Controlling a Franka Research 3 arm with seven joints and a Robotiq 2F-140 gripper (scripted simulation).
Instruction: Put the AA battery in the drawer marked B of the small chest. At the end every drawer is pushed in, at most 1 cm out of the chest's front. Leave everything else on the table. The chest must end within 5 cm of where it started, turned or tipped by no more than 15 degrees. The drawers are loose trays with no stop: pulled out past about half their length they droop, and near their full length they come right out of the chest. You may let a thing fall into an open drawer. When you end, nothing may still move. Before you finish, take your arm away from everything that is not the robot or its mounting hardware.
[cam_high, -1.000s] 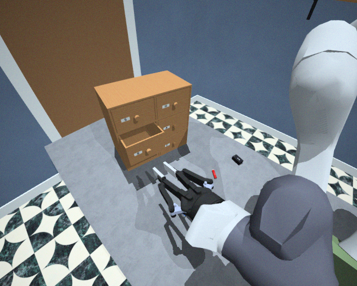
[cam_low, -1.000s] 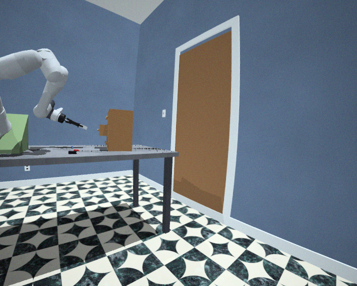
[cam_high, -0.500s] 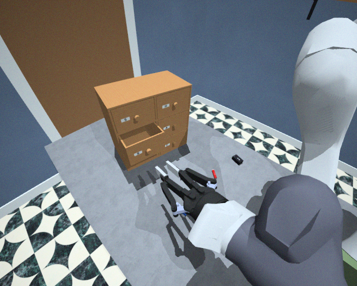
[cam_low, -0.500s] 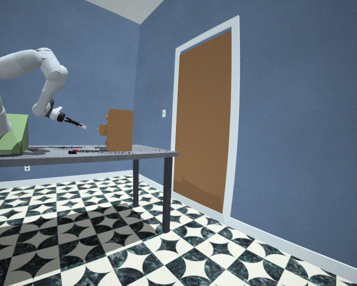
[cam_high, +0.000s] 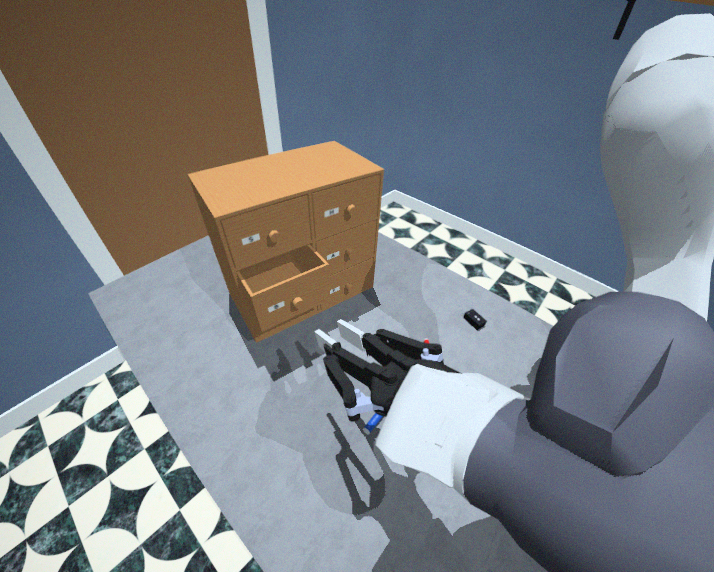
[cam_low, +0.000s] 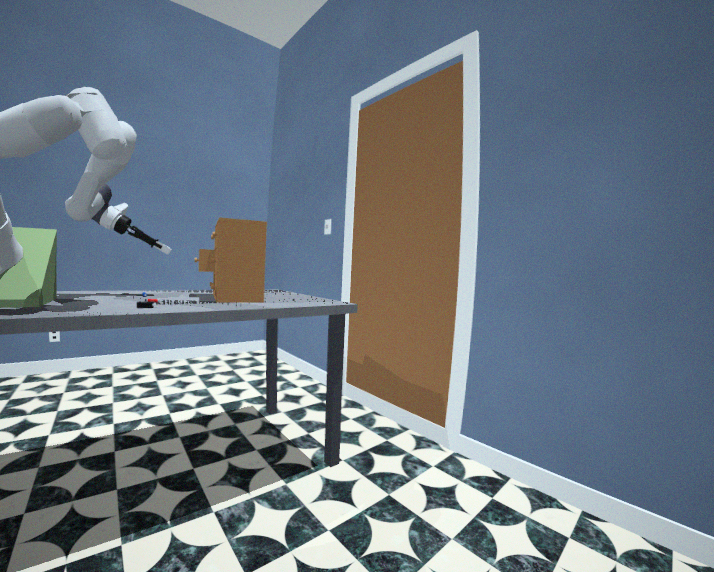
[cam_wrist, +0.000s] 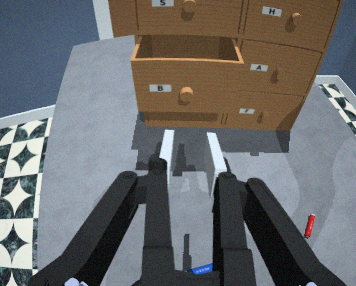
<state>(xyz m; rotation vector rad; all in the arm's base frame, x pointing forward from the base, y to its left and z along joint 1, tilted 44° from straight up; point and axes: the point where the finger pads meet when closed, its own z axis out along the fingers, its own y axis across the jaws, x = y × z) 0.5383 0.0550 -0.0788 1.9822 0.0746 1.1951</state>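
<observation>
Right now my hand is 20 cm above the blue AA battery, 7 cm past it and 1 cm to the left of it. From my hand the other things lie so: small black object (35 cm to the right, 19 cm below, 11 cm behind); then red cylinder (21 cm to the right, 20 cm below, 7 cm behind).
</observation>
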